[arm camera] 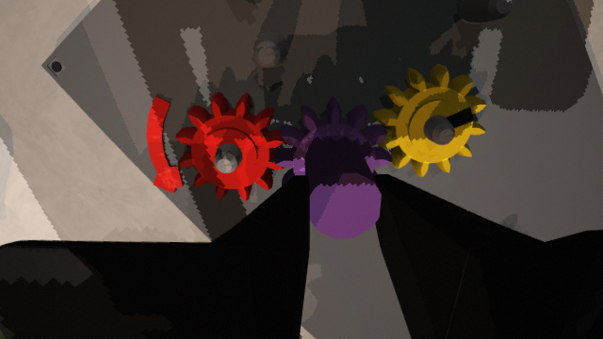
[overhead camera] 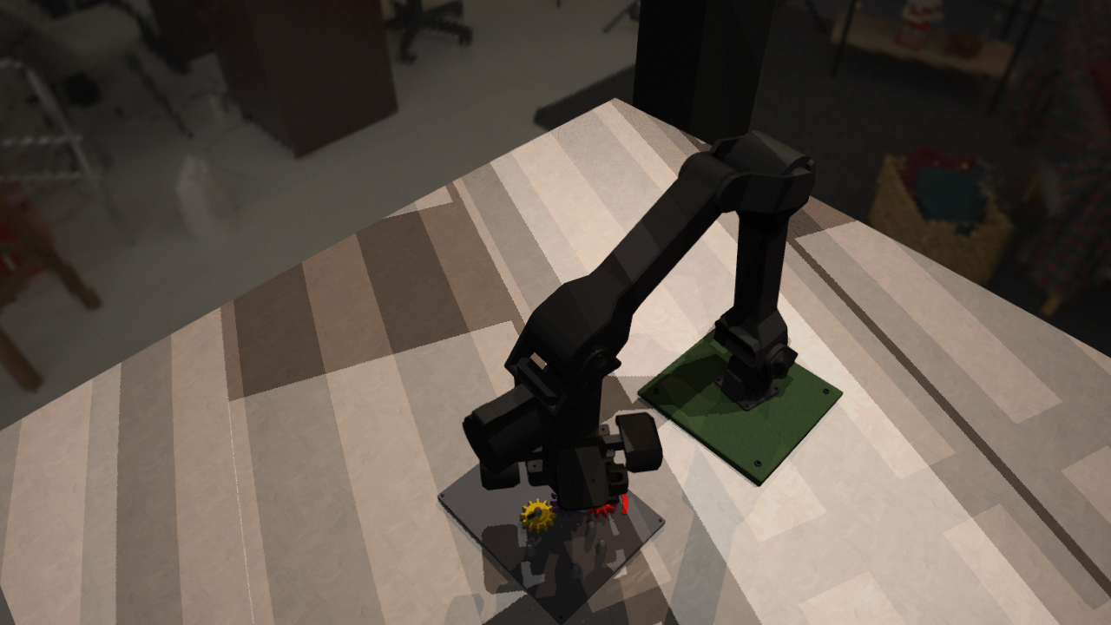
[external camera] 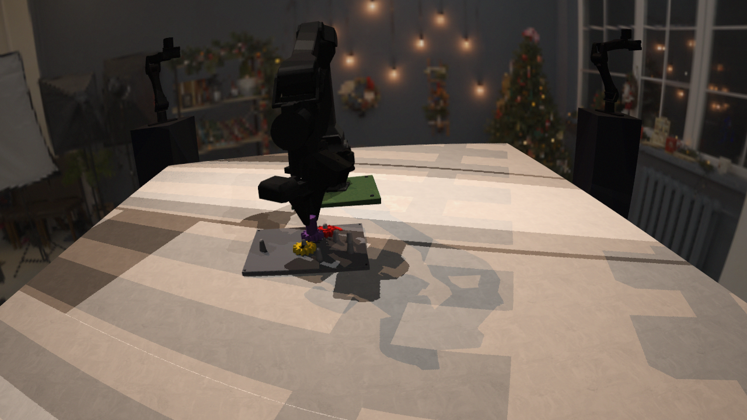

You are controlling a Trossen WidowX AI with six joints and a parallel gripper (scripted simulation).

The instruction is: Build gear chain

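Now: gripper tip 4 cm short of the yellow striped gear, 1 cm to the left of it and 3 cm above it. Round my gripper tip: red arrow: 6 cm behind, 3 cm to the left, 4 cm below; red gear: 3 cm behind, 2 cm to the left, 3 cm below; purple gear: 1 cm below.
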